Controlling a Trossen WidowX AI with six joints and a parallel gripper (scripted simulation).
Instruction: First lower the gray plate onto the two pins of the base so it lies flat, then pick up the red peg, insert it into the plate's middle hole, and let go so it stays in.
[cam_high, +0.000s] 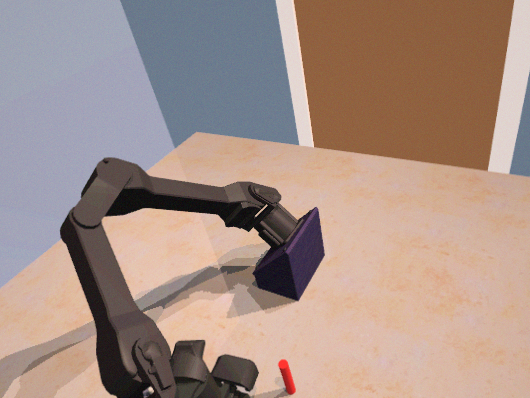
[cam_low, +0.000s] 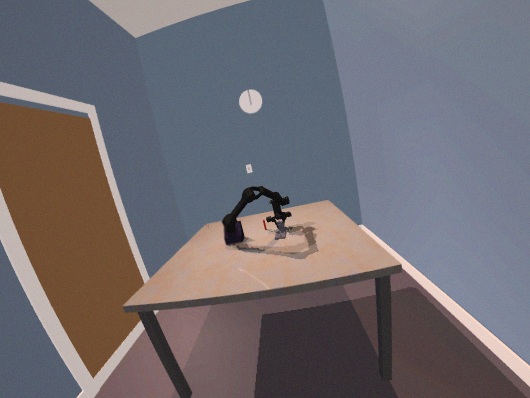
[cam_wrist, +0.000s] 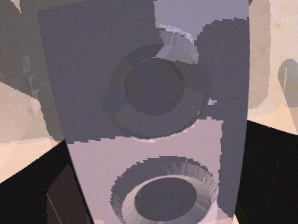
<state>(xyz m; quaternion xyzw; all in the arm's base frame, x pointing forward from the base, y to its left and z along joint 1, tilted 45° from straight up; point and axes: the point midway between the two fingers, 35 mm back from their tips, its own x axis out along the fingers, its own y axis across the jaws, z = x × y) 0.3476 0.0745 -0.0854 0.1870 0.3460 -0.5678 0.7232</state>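
Right now my gripper tip is 10 mm short of the base and 140 mm to the left of it. Round my gripper tip: red peg 120 mm behind, 30 mm to the left, 30 mm above; gray plate 30 mm above.
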